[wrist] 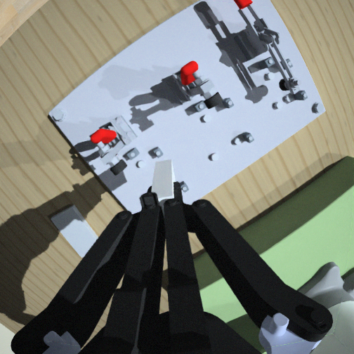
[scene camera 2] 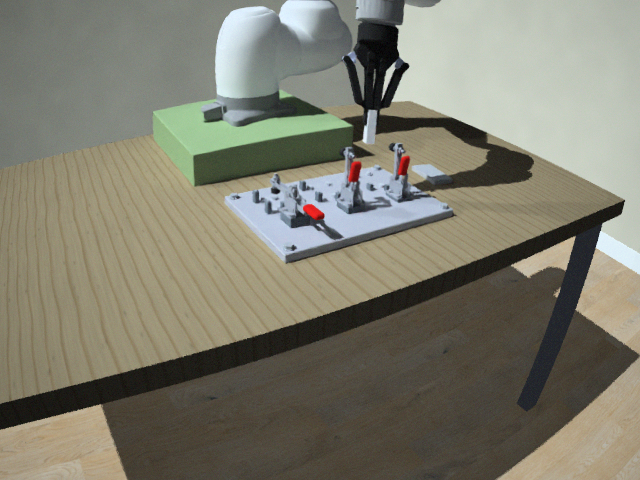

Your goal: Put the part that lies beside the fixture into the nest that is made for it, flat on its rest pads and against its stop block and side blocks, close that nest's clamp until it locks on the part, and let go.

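Pixels of known places: gripper, fingertip midpoint: [scene camera 2: 368, 142]; arm's base, origin of the base link: [scene camera 2: 247, 111].
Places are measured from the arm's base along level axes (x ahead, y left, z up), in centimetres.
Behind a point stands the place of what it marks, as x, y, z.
The part [scene camera 2: 431, 173] @(42.6, 19.3, -7.1) [wrist: 71, 228], a small flat grey plate, lies on the table just right of the fixture plate [scene camera 2: 366, 229] @(53.5, -11.8, -6.6) [wrist: 158, 81]. The fixture carries three toggle clamps with red handles. The left clamp's handle [scene camera 2: 313, 211] @(50.8, -20.8, -1.9) lies down. The handles of the middle clamp [scene camera 2: 354, 171] @(47.3, -9.3, 0.9) [wrist: 189, 71] and the right clamp [scene camera 2: 404, 165] @(49.0, 1.7, 0.3) [wrist: 103, 135] stand up. My gripper [scene camera 2: 370, 129] @(41.5, -0.2, 2.8) [wrist: 164, 179] is shut and empty. It hangs above the fixture's back edge, behind the middle and right clamps, with the part off to its side.
The arm's green base block [scene camera 2: 261, 138] @(19.0, -8.6, -0.9) [wrist: 298, 228] stands close behind the fixture. Small pins and blocks [scene camera 2: 268, 206] @(39.9, -21.4, -5.1) stick up from the plate. The table's front edge [scene camera 2: 318, 329] @(65.0, -31.4, -10.3) runs across the scene view.
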